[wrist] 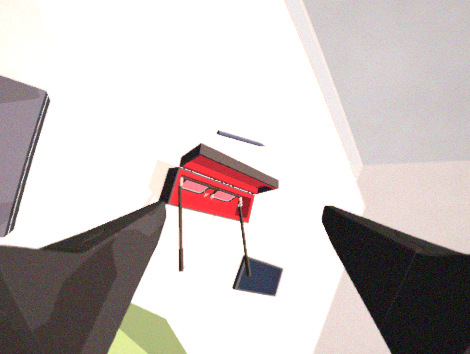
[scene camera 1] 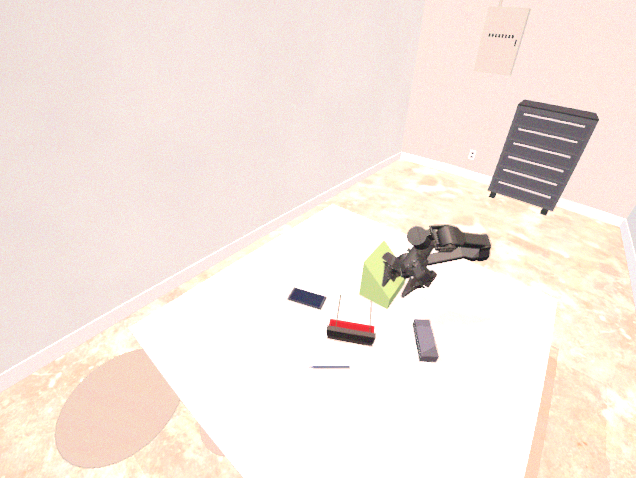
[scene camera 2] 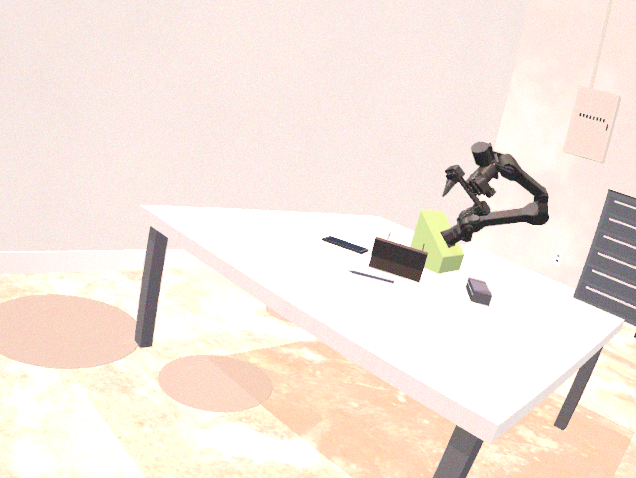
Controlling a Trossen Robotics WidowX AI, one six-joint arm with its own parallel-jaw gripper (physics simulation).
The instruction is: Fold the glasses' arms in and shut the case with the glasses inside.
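Where they show: gripper, fingertip midpoint: [wrist: 245, 211] [scene camera 1: 392, 292] [scene camera 2: 451, 208]; arm's base, origin of the base link: [scene camera 2: 447, 238].
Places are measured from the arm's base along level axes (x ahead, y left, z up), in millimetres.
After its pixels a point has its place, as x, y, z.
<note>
The glasses case [scene camera 1: 351, 336] @[351, -16, -33] [scene camera 2: 397, 259] @[347, -22, -53] [wrist: 212, 205] @[295, -57, -101] stands open, its lid [wrist: 230, 167] @[332, 6, -7] raised and its lining red. The glasses [wrist: 195, 186] @[299, 2, -83] lie inside, with pink lenses. Both their arms are unfolded and roughly parallel: one arm [scene camera 1: 338, 308] [wrist: 181, 225] and the other arm [scene camera 1: 371, 313] [wrist: 243, 235] stick out past the case's open side. In scene camera 2 the lid hides most of the glasses. My gripper [scene camera 1: 394, 289] @[247, 64, 136] [scene camera 2: 452, 205] @[247, 64, 136] [wrist: 245, 211] @[247, 64, 136] is wide open and empty, above the table and apart from the case.
A green wedge block [scene camera 1: 377, 285] @[100, -23, -6] [scene camera 2: 434, 246] @[102, -5, -23] [wrist: 150, 327] @[98, -43, -54] stands between the robot and the case. A dark phone [scene camera 1: 306, 298] @[233, -272, -99] [scene camera 2: 344, 244] @[243, -269, -99] [wrist: 262, 277] @[230, -275, -99], a thin pen [scene camera 1: 330, 366] @[452, -39, -98] [scene camera 2: 371, 276] @[455, -39, -101] [wrist: 240, 138] @[445, -30, -98] and a grey-purple box [scene camera 1: 425, 340] @[206, 215, -72] [scene camera 2: 478, 291] @[265, 231, -72] [wrist: 20, 150] @[209, 195, -72] lie around the case.
</note>
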